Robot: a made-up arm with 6 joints. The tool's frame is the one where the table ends. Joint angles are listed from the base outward.
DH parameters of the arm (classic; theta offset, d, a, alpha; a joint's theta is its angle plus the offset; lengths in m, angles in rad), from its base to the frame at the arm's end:
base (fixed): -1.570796 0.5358 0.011 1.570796
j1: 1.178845 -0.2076 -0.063 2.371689
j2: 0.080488 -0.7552 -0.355 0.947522
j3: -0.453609 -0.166 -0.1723 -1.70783
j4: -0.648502 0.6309 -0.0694 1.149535
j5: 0 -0.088 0.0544 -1.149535
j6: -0.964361 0 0.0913 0
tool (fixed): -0.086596 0.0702 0 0
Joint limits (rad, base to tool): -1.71..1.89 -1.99..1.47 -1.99..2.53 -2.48..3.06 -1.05..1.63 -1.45..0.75
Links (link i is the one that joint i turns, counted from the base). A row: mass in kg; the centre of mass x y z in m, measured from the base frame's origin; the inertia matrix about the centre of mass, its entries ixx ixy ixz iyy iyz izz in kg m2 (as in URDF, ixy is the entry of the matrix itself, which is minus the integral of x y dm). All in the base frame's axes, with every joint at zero. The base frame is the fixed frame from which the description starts. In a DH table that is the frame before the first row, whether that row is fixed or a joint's. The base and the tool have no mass.
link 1: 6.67; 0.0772 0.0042 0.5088; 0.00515 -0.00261 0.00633 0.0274 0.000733 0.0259
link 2: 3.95; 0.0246 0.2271 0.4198; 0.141 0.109 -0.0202 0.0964 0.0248 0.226
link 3: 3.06; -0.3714 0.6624 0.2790; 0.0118 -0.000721 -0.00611 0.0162 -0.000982 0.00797
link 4: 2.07; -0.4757 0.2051 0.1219; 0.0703 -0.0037 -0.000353 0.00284 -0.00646 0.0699
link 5: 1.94; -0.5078 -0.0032 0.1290; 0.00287 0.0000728 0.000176 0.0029 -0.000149 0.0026
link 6: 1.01; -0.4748 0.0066 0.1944; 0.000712 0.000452 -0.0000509 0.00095 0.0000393 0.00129
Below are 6 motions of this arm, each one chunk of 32 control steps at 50 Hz.
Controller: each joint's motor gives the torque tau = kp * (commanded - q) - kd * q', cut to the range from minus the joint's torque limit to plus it. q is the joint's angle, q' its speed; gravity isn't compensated. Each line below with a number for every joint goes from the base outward.
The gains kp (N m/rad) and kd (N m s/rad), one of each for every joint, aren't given. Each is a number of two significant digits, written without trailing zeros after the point. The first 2 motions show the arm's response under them.
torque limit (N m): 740 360 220 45 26 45
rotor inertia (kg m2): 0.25 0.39 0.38 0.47 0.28 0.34
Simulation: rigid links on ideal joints. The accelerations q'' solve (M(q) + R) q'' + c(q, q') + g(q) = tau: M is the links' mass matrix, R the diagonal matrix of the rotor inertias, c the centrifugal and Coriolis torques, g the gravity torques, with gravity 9.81 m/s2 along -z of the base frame. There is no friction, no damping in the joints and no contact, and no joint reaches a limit. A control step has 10 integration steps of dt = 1/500 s. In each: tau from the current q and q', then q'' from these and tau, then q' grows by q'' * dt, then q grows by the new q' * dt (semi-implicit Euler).
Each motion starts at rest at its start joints. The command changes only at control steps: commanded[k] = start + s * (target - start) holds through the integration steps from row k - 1 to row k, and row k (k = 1, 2, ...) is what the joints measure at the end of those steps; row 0 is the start. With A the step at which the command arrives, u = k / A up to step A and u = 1 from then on. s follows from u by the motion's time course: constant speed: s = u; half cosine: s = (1 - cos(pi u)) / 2; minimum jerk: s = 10 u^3 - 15 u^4 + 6 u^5; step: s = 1 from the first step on.
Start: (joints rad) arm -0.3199 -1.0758 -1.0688 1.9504 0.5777 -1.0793
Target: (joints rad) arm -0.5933 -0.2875 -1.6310 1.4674 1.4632 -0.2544
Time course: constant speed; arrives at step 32
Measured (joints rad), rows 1 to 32:
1: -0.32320 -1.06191 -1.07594 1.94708 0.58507 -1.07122
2: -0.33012 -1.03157 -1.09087 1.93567 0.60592 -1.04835
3: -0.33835 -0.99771 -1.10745 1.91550 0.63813 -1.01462
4: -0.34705 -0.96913 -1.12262 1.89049 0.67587 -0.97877
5: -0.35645 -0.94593 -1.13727 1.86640 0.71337 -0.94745
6: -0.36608 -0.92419 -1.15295 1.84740 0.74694 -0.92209
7: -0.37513 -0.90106 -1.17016 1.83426 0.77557 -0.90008
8: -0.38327 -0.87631 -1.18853 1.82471 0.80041 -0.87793
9: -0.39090 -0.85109 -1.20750 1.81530 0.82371 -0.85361
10: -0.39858 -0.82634 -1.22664 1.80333 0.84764 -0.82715
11: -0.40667 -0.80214 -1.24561 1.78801 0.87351 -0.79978
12: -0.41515 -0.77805 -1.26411 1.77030 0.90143 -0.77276
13: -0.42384 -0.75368 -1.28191 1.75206 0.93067 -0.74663
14: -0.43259 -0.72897 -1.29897 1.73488 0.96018 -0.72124
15: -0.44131 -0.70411 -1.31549 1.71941 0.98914 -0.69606
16: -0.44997 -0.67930 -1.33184 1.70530 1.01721 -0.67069
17: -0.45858 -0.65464 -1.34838 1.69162 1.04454 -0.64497
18: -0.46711 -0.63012 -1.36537 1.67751 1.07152 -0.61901
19: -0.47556 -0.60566 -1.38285 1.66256 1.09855 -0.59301
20: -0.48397 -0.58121 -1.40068 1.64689 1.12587 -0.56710
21: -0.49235 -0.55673 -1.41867 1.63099 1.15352 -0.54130
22: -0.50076 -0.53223 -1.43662 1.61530 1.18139 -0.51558
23: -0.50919 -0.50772 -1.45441 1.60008 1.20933 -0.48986
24: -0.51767 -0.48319 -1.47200 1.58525 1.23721 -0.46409
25: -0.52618 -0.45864 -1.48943 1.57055 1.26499 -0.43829
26: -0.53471 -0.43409 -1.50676 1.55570 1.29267 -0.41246
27: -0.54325 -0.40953 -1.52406 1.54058 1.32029 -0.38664
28: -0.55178 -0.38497 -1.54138 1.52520 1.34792 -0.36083
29: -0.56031 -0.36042 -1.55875 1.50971 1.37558 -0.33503
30: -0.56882 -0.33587 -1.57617 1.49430 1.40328 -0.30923
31: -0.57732 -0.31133 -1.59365 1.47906 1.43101 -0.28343
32: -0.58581 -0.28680 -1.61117 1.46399 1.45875 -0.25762
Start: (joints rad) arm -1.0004 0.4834 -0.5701 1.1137 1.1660 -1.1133
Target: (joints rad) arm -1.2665 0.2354 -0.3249 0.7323 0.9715 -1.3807
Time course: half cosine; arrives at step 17
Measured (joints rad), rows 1 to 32:
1: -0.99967 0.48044 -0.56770 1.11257 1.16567 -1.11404
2: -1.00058 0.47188 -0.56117 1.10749 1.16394 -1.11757
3: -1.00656 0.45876 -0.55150 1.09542 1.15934 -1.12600
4: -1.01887 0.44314 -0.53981 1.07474 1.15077 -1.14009
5: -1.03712 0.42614 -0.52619 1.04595 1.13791 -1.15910
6: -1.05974 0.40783 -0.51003 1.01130 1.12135 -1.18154
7: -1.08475 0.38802 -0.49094 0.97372 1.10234 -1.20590
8: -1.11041 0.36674 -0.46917 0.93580 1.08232 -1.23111
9: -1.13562 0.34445 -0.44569 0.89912 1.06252 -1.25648
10: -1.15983 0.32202 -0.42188 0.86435 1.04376 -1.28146
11: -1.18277 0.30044 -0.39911 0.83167 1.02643 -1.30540
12: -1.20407 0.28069 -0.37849 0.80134 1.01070 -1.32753
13: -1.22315 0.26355 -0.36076 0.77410 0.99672 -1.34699
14: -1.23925 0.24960 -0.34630 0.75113 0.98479 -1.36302
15: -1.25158 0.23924 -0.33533 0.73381 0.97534 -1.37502
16: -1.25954 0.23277 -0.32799 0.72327 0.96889 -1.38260
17: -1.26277 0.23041 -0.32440 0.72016 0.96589 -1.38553
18: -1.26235 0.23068 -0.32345 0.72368 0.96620 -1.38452
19: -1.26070 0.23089 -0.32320 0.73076 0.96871 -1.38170
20: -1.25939 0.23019 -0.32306 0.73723 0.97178 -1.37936
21: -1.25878 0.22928 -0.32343 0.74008 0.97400 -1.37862
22: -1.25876 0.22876 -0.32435 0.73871 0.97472 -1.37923
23: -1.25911 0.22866 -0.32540 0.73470 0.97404 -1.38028
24: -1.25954 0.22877 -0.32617 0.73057 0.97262 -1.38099
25: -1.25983 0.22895 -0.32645 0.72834 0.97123 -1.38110
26: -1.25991 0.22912 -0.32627 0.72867 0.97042 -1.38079
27: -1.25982 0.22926 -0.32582 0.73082 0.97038 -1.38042
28: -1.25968 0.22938 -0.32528 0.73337 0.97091 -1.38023
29: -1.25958 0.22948 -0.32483 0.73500 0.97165 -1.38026
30: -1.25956 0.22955 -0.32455 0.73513 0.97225 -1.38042
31: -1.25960 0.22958 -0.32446 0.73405 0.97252 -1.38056
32: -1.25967 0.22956 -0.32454 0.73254 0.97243 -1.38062
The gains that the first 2 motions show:
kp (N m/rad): 5800 4100 1900 710 350 650
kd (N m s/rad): 81 47 38 6.3 5.1 8.5
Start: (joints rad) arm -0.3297 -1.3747 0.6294 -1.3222 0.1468 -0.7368
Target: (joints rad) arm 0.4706 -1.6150 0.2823 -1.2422 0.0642 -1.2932
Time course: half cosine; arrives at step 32
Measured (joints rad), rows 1 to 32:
1: -0.32793 -1.37242 0.62932 -1.32229 0.14676 -0.73707
2: -0.32320 -1.36818 0.63033 -1.32234 0.14632 -0.73876
3: -0.31505 -1.36469 0.63279 -1.32176 0.14509 -0.74326
4: -0.30324 -1.36351 0.63514 -1.31993 0.14293 -0.75133
5: -0.28766 -1.36524 0.63513 -1.31678 0.14011 -0.76289
6: -0.26835 -1.36996 0.63116 -1.31288 0.13705 -0.77733
7: -0.24549 -1.37755 0.62267 -1.30909 0.13419 -0.79403
8: -0.21935 -1.38761 0.61006 -1.30607 0.13171 -0.81259
9: -0.19028 -1.39952 0.59426 -1.30393 0.12957 -0.83288
10: -0.15864 -1.41248 0.57637 -1.30228 0.12750 -0.85489
11: -0.12481 -1.42572 0.55747 -1.30050 0.12517 -0.87852
12: -0.08915 -1.43862 0.53846 -1.29802 0.12232 -0.90356
13: -0.05206 -1.45088 0.51998 -1.29466 0.11884 -0.92967
14: -0.01390 -1.46246 0.50237 -1.29052 0.11478 -0.95652
15: 0.02496 -1.47355 0.48560 -1.28596 0.11032 -0.98379
16: 0.06419 -1.48442 0.46943 -1.28136 0.10571 -1.01127
17: 0.10345 -1.49537 0.45345 -1.27700 0.10116 -1.03873
18: 0.14244 -1.50659 0.43728 -1.27299 0.09683 -1.06600
19: 0.18084 -1.51815 0.42067 -1.26933 0.09280 -1.09284
20: 0.21831 -1.52996 0.40358 -1.26597 0.08906 -1.11901
21: 0.25449 -1.54180 0.38618 -1.26286 0.08558 -1.14424
22: 0.28902 -1.55338 0.36882 -1.26001 0.08231 -1.16826
23: 0.32153 -1.56434 0.35195 -1.25744 0.07923 -1.19082
24: 0.35167 -1.57440 0.33606 -1.25517 0.07632 -1.21166
25: 0.37909 -1.58332 0.32158 -1.25318 0.07360 -1.23058
26: 0.40349 -1.59097 0.30884 -1.25144 0.07111 -1.24739
27: 0.42462 -1.59731 0.29806 -1.24989 0.06888 -1.26191
28: 0.44226 -1.60238 0.28928 -1.24849 0.06696 -1.27403
29: 0.45627 -1.60622 0.28249 -1.24728 0.06541 -1.28362
30: 0.46652 -1.60890 0.27758 -1.24632 0.06425 -1.29061
31: 0.47295 -1.61048 0.27444 -1.24568 0.06351 -1.29495
32: 0.47552 -1.61099 0.27297 -1.24545 0.06321 -1.29660

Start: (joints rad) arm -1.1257 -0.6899 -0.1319 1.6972 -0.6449 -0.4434
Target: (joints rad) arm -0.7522 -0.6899 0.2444 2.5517 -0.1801 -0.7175
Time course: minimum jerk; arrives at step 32
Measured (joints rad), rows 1 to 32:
1: -1.12358 -0.69112 -0.12943 1.69702 -0.64463 -0.44361
2: -1.12135 -0.69231 -0.12578 1.69674 -0.64373 -0.44420
3: -1.11986 -0.69221 -0.12269 1.69785 -0.64198 -0.44528
4: -1.11739 -0.69141 -0.11943 1.70258 -0.63904 -0.44719
5: -1.11282 -0.69082 -0.11499 1.71279 -0.63433 -0.45033
6: -1.10599 -0.69079 -0.10893 1.72927 -0.62719 -0.45505
7: -1.09703 -0.69118 -0.10119 1.75182 -0.61705 -0.46150
8: -1.08599 -0.69165 -0.09168 1.77966 -0.60369 -0.46966
9: -1.07288 -0.69199 -0.08017 1.81191 -0.58720 -0.47941
10: -1.05781 -0.69211 -0.06646 1.84798 -0.56794 -0.49058
11: -1.04095 -0.69199 -0.05045 1.88753 -0.54635 -0.50305
12: -1.02253 -0.69165 -0.03226 1.93042 -0.52286 -0.51668
13: -1.00281 -0.69112 -0.01219 1.97639 -0.49784 -0.53131
14: -0.98206 -0.69047 0.00933 2.02497 -0.47159 -0.54674
15: -0.96058 -0.68979 0.03179 2.07537 -0.44442 -0.56272
16: -0.93869 -0.68916 0.05471 2.12666 -0.41668 -0.57900
17: -0.91673 -0.68864 0.07761 2.17782 -0.38874 -0.59529
18: -0.89503 -0.68826 0.10010 2.22794 -0.36108 -0.61134
19: -0.87393 -0.68801 0.12184 2.27627 -0.33414 -0.62690
20: -0.85376 -0.68786 0.14254 2.32214 -0.30841 -0.64174
21: -0.83483 -0.68775 0.16198 2.36499 -0.28430 -0.65564
22: -0.81741 -0.68767 0.17993 2.40426 -0.26217 -0.66841
23: -0.80174 -0.68757 0.19621 2.43941 -0.24232 -0.67988
24: -0.78800 -0.68747 0.21063 2.46998 -0.22496 -0.68992
25: -0.77632 -0.68737 0.22306 2.49562 -0.21025 -0.69841
26: -0.76676 -0.68727 0.23340 2.51615 -0.19827 -0.70532
27: -0.75932 -0.68719 0.24159 2.53163 -0.18902 -0.71065
28: -0.75390 -0.68715 0.24767 2.54233 -0.18242 -0.71447
29: -0.75033 -0.68716 0.25176 2.54871 -0.17828 -0.71689
30: -0.74835 -0.68723 0.25407 2.55146 -0.17629 -0.71813
31: -0.74758 -0.68736 0.25493 2.55148 -0.17600 -0.71843
32: -0.74753 -0.68754 0.25480 2.54989 -0.17685 -0.71817

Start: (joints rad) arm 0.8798 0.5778 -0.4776 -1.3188 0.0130 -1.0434
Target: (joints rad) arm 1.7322 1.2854 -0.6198 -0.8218 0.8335 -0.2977
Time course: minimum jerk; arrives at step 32
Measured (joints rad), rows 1 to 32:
1: 0.88088 0.57946 -0.47682 -1.31857 0.01299 -1.04344
2: 0.88287 0.58240 -0.47430 -1.31755 0.01327 -1.04297
3: 0.88618 0.58684 -0.47172 -1.31526 0.01474 -1.04081
4: 0.89214 0.59387 -0.47088 -1.31126 0.01876 -1.03572
5: 0.90189 0.60400 -0.47240 -1.30514 0.02677 -1.02678
6: 0.91626 0.61736 -0.47599 -1.29647 0.03988 -1.01352
7: 0.93574 0.63418 -0.48108 -1.28492 0.05864 -0.99580
8: 0.96047 0.65473 -0.48703 -1.27024 0.08301 -0.97373
9: 0.99023 0.67920 -0.49332 -1.25240 0.11254 -0.94747
10: 1.02457 0.70764 -0.49959 -1.23152 0.14656 -0.91725
11: 1.06294 0.73983 -0.50569 -1.20791 0.18441 -0.88337
12: 1.10476 0.77533 -0.51162 -1.18202 0.22549 -0.84624
13: 1.14950 0.81348 -0.51752 -1.15435 0.26934 -0.80638
14: 1.19657 0.85354 -0.52355 -1.12541 0.31546 -0.76441
15: 1.24538 0.89473 -0.52988 -1.09567 0.36335 -0.72098
16: 1.29524 0.93632 -0.53659 -1.06560 0.41237 -0.67680
17: 1.34540 0.97763 -0.54369 -1.03565 0.46178 -0.63253
18: 1.39508 1.01804 -0.55110 -1.00626 0.51077 -0.58887
19: 1.44345 1.05702 -0.55865 -0.97786 0.55847 -0.54647
20: 1.48972 1.09407 -0.56614 -0.95089 0.60407 -0.50597
21: 1.53316 1.12872 -0.57335 -0.92573 0.64683 -0.46799
22: 1.57309 1.16054 -0.58010 -0.90275 0.68610 -0.43309
23: 1.60899 1.18916 -0.58625 -0.88225 0.72136 -0.40174
24: 1.64042 1.21425 -0.59169 -0.86445 0.75221 -0.37433
25: 1.66709 1.23557 -0.59640 -0.84952 0.77836 -0.35111
26: 1.68885 1.25301 -0.60038 -0.83756 0.79965 -0.33221
27: 1.70571 1.26660 -0.60370 -0.82857 0.81607 -0.31763
28: 1.71785 1.27649 -0.60643 -0.82244 0.82777 -0.30719
29: 1.72563 1.28304 -0.60867 -0.81895 0.83509 -0.30055
30: 1.72965 1.28680 -0.61054 -0.81775 0.83857 -0.29718
31: 1.73072 1.28848 -0.61219 -0.81831 0.83899 -0.29634
32: 1.72992 1.28904 -0.61383 -0.81997 0.83739 -0.29707

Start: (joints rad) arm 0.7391 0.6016 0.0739 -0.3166 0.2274 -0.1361
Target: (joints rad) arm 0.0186 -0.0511 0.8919 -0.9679 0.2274 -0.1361
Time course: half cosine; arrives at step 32
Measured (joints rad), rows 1 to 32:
1: 0.73936 0.60067 0.07717 -0.31696 0.22744 -0.13619
2: 0.73828 0.59683 0.08554 -0.31851 0.22760 -0.13645
3: 0.73349 0.58901 0.09752 -0.32280 0.22797 -0.13679
4: 0.72396 0.57768 0.11150 -0.33147 0.22849 -0.13706
5: 0.70968 0.56353 0.12694 -0.34536 0.22900 -0.13713
6: 0.69121 0.54694 0.14445 -0.36412 0.22927 -0.13699
7: 0.66942 0.52804 0.16503 -0.38641 0.22921 -0.13673
8: 0.64512 0.50695 0.18938 -0.41060 0.22886 -0.13651
9: 0.61887 0.48379 0.21768 -0.43552 0.22842 -0.13642
10: 0.59090 0.45870 0.24956 -0.46084 0.22808 -0.13648
11: 0.56125 0.43187 0.28435 -0.48692 0.22796 -0.13662
12: 0.52990 0.40354 0.32126 -0.51449 0.22807 -0.13677
13: 0.49694 0.37395 0.35959 -0.54402 0.22832 -0.13685
14: 0.46259 0.34339 0.39884 -0.57549 0.22857 -0.13686
15: 0.42725 0.31217 0.43866 -0.60834 0.22868 -0.13683
16: 0.39140 0.28057 0.47881 -0.64170 0.22863 -0.13678
17: 0.35552 0.24891 0.51904 -0.67473 0.22843 -0.13674
18: 0.32002 0.21747 0.55908 -0.70686 0.22817 -0.13673
19: 0.28523 0.18657 0.59855 -0.73786 0.22794 -0.13674
20: 0.25144 0.15648 0.63706 -0.76773 0.22779 -0.13675
21: 0.21891 0.12751 0.67417 -0.79649 0.22774 -0.13676
22: 0.18790 0.09993 0.70951 -0.82406 0.22774 -0.13677
23: 0.15872 0.07403 0.74271 -0.85017 0.22773 -0.13677
24: 0.13167 0.05005 0.77348 -0.87440 0.22768 -0.13677
25: 0.10706 0.02825 0.80155 -0.89633 0.22758 -0.13678
26: 0.08516 0.00884 0.82667 -0.91561 0.22743 -0.13679
27: 0.06619 -0.00800 0.84862 -0.93202 0.22728 -0.13680
28: 0.05033 -0.02209 0.86717 -0.94550 0.22716 -0.13681
29: 0.03772 -0.03329 0.88215 -0.95601 0.22708 -0.13682
30: 0.02848 -0.04145 0.89341 -0.96355 0.22706 -0.13683
31: 0.02268 -0.04649 0.90087 -0.96807 0.22707 -0.13684
32: 0.02037 -0.04833 0.90445 -0.96948 0.22710 -0.13684

